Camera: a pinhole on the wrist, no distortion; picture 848 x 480 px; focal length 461.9 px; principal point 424.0 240.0 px. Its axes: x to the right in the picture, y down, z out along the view. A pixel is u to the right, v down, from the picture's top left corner.
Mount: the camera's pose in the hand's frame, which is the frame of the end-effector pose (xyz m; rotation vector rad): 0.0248 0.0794 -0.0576 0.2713 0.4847 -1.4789
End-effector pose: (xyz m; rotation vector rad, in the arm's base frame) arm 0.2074 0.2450 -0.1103 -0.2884 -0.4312 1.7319
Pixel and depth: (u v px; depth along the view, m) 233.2 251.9 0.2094
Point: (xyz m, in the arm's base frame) 0.0731 0.2715 0.0149
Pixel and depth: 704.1 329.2 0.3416
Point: 0.3467 0.4103 0.1302
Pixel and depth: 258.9 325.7 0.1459
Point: 0.1010 0.2935 -0.0516
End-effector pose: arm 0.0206 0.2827 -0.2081 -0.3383 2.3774 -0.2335
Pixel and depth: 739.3 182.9 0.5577
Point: 0.2573 -0.2438 -0.2913
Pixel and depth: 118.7 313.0 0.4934
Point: 0.2285 0.3329 -0.7294
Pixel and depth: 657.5 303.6 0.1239
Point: -0.0039 0.2326 -0.2526
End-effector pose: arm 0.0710 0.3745 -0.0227 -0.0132 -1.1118 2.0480
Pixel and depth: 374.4 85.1 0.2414
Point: 0.0334 0.2425 0.0897
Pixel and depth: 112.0 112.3 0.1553
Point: -0.0389 0.2534 -0.0090
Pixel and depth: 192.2 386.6 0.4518
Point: -0.2897 0.1943 0.2576
